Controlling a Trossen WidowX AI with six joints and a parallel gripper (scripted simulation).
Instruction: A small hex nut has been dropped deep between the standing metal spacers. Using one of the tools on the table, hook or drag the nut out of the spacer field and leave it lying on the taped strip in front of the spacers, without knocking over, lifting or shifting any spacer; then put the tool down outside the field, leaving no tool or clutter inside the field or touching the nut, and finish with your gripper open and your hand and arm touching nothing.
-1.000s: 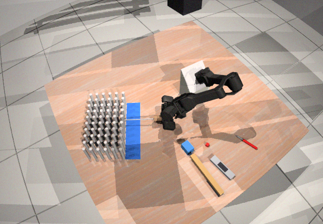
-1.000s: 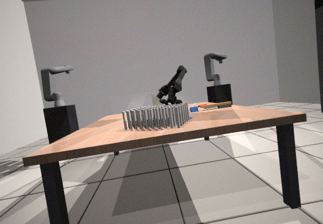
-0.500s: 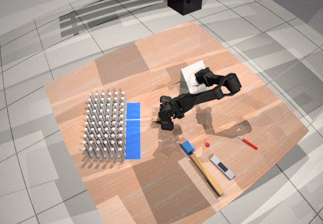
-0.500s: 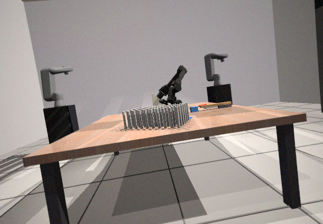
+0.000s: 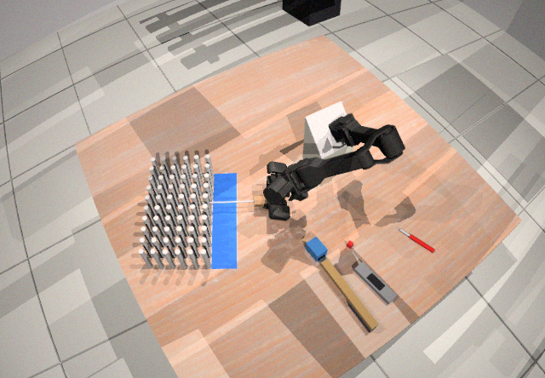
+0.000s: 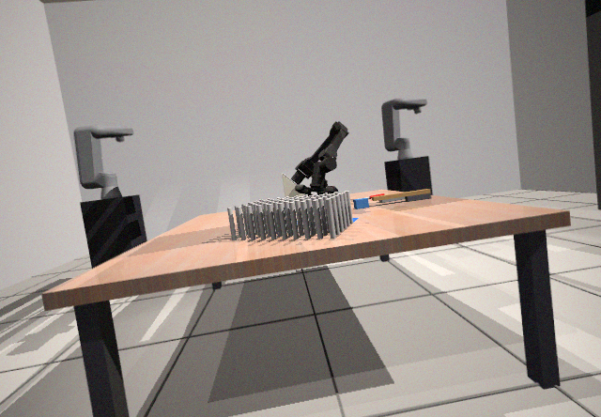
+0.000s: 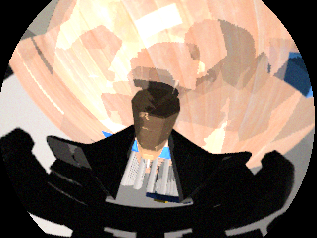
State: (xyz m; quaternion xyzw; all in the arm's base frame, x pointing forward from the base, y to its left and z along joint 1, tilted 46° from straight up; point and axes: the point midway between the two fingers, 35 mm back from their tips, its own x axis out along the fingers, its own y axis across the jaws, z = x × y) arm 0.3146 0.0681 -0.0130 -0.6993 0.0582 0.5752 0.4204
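The blue taped strip is 14 cm ahead of my gripper tip, 5 cm to the right of it and 3 cm below it. Also, from my gripper tip: red cube: 28 cm to the left, 12 cm behind, 2 cm below; hex nut: 26 cm ahead, 18 cm to the right, 3 cm below; blue block: 23 cm to the left, 2 cm behind, 1 cm below.
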